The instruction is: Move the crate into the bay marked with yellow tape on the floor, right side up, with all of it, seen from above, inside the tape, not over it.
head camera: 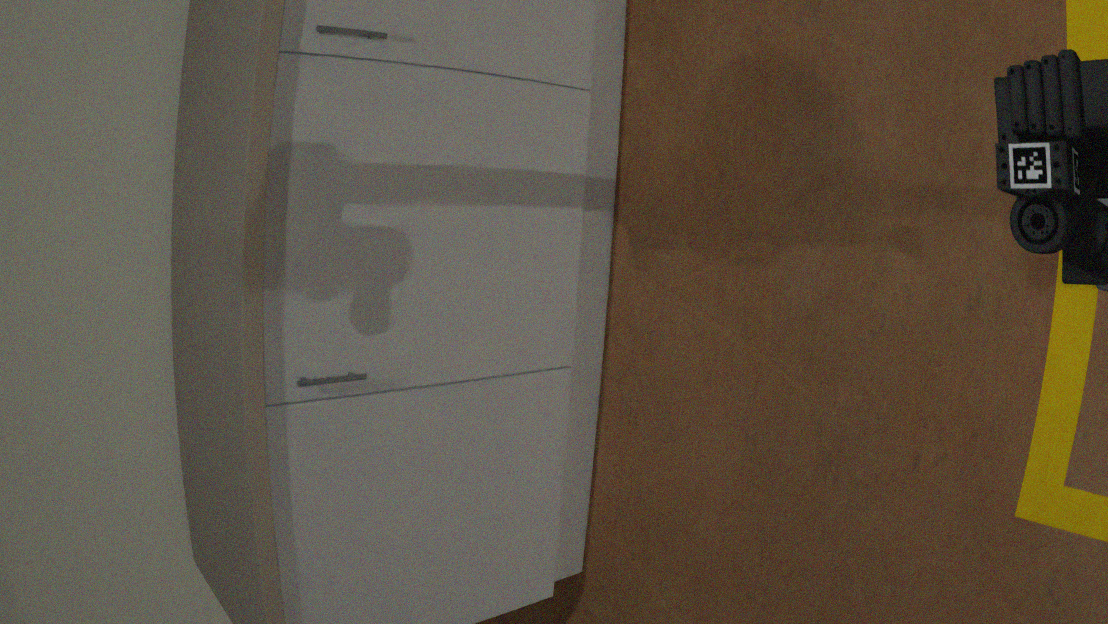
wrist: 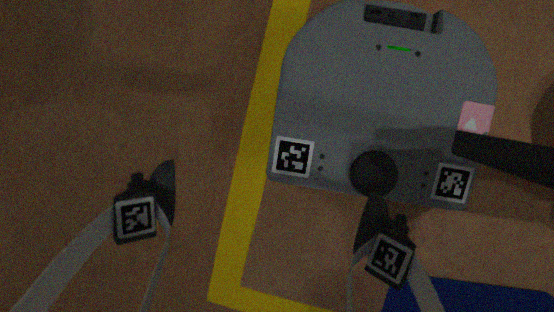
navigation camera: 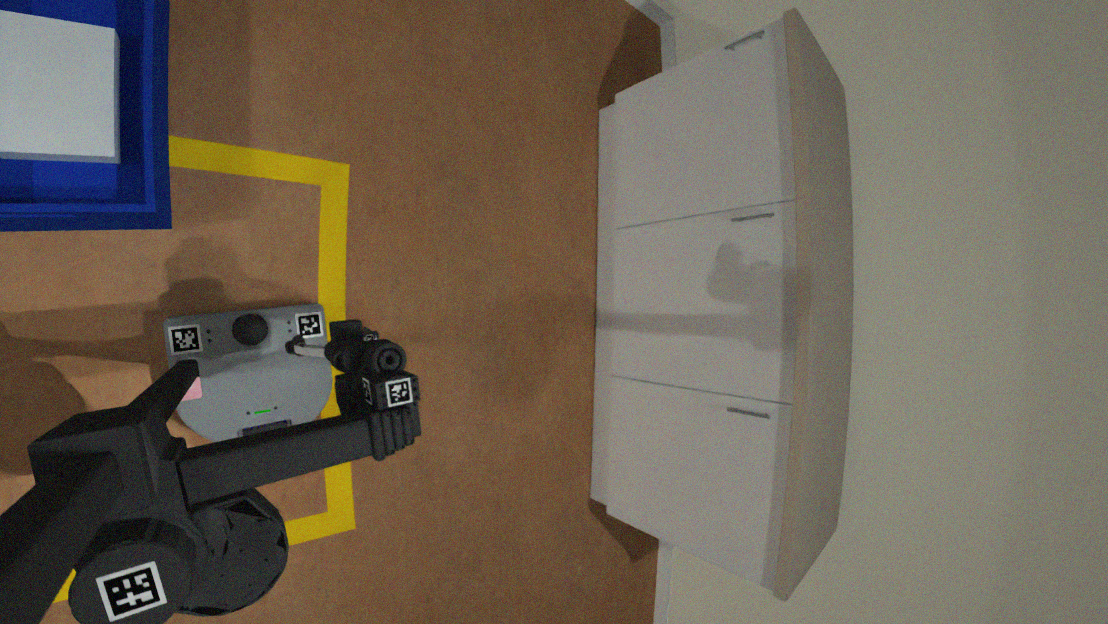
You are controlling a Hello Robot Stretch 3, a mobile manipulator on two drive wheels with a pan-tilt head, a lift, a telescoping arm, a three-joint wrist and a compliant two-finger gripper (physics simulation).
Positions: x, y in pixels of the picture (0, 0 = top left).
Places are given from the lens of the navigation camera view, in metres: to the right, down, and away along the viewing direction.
gripper point(navigation camera: 332, 340): -0.42, 0.06, 0.73
yellow tape bay point(navigation camera: 333, 177): -0.64, -0.39, 1.08
white cabinet with handles point(navigation camera: 724, 309): 0.55, -0.01, 1.26
